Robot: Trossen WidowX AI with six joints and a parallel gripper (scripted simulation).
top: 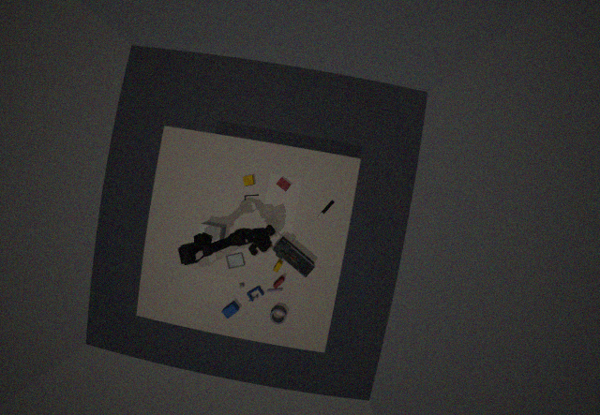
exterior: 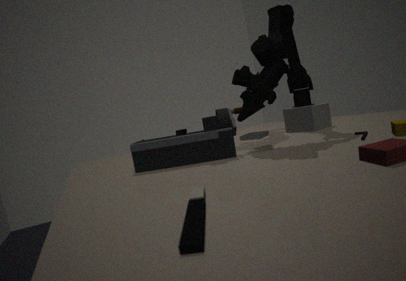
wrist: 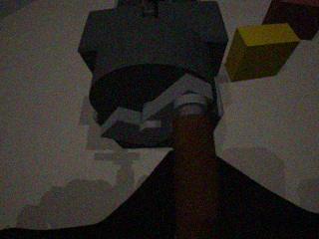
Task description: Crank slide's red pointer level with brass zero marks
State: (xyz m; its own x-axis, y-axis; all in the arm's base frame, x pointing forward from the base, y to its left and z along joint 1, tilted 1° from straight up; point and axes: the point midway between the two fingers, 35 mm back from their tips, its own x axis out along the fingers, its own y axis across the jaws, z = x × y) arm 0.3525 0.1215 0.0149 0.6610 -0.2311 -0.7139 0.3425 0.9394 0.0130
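Now: gripper tip 20 mm past the brown crank handle, 10 mm to the right of it and 30 mm below it. Round my gripper tip: red pointer: 150 mm ahead, 40 mm to the right; grey plate: 180 mm behind, 210 mm to the right, 80 mm below; blue piece: 100 mm behind, 520 mm to the right, 70 mm below.
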